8 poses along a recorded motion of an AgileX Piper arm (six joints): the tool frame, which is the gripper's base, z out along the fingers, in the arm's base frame.
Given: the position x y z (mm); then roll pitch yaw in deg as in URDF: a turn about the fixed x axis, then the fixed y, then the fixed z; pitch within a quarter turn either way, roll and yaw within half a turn.
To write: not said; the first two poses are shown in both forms.
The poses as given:
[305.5 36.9 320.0 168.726 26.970 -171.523]
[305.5 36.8 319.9 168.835 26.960 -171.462]
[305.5 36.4 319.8 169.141 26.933 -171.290]
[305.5 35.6 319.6 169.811 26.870 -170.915]
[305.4 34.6 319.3 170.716 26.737 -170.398]
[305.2 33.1 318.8 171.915 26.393 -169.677]
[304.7 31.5 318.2 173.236 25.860 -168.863]
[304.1 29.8 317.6 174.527 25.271 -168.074]
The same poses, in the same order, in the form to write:
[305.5 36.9 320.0 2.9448 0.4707 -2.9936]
[305.5 36.8 319.9 2.9467 0.4705 -2.9926]
[305.5 36.4 319.8 2.9521 0.4701 -2.9896]
[305.5 35.6 319.6 2.9638 0.4690 -2.9830]
[305.4 34.6 319.3 2.9796 0.4666 -2.9740]
[305.2 33.1 318.8 3.0005 0.4606 -2.9614]
[304.7 31.5 318.2 3.0235 0.4513 -2.9472]
[304.1 29.8 317.6 3.0461 0.4411 -2.9334]

